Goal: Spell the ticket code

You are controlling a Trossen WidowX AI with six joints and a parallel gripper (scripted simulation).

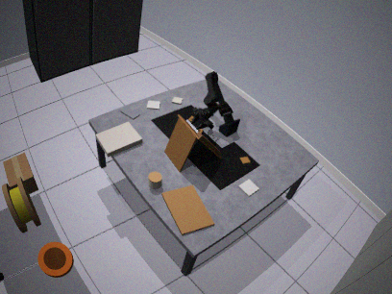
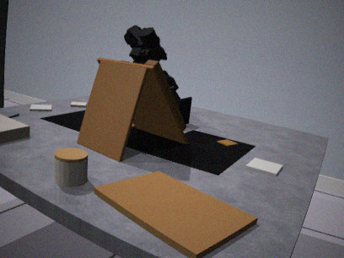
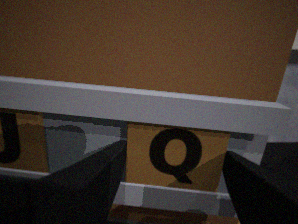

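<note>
My gripper tip is 80 mm above the white ticket, 70 mm to the right of it and 50 mm past it. Round my gripper tip: lidded jar 380 mm ahead, 140 mm to the left, 140 mm below; then black mat 180 mm below, 150 mm behind, 10 mm to the left; then cream block 390 mm ahead, 310 mm to the right, 160 mm below.
</note>
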